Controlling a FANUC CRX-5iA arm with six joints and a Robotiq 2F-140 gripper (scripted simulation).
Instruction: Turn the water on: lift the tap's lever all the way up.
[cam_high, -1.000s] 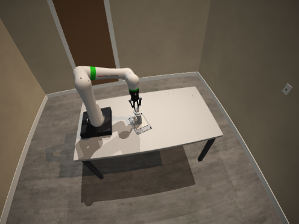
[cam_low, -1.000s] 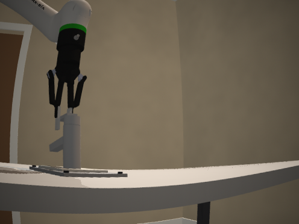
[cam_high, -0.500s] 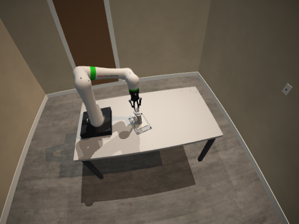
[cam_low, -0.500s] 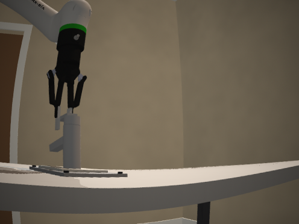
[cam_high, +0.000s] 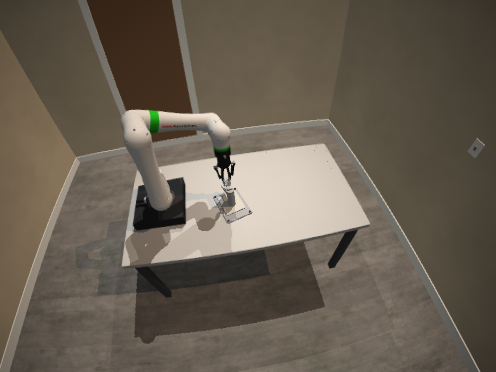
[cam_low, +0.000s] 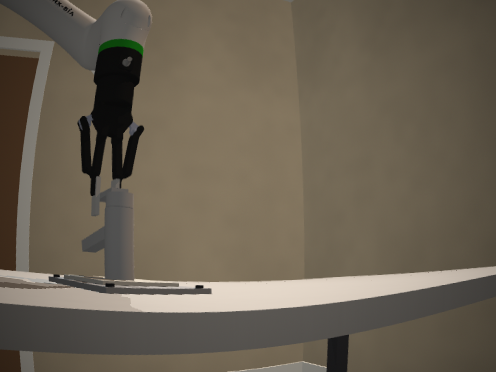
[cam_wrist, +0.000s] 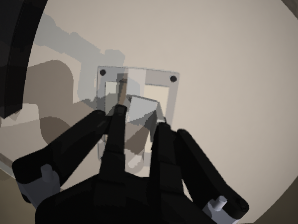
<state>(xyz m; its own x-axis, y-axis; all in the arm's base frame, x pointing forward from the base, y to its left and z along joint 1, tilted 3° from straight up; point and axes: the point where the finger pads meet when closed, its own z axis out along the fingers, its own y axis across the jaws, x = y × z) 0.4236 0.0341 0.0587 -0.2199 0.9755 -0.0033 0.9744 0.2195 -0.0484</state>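
The tap lever is 30 mm to the right of my hand and 10 mm ahead of it. The rest, counted from my hand: square metal base plate: 140 mm below, 80 mm to the right, 20 mm ahead; tap: 50 mm to the right, 50 mm below, 10 mm ahead.
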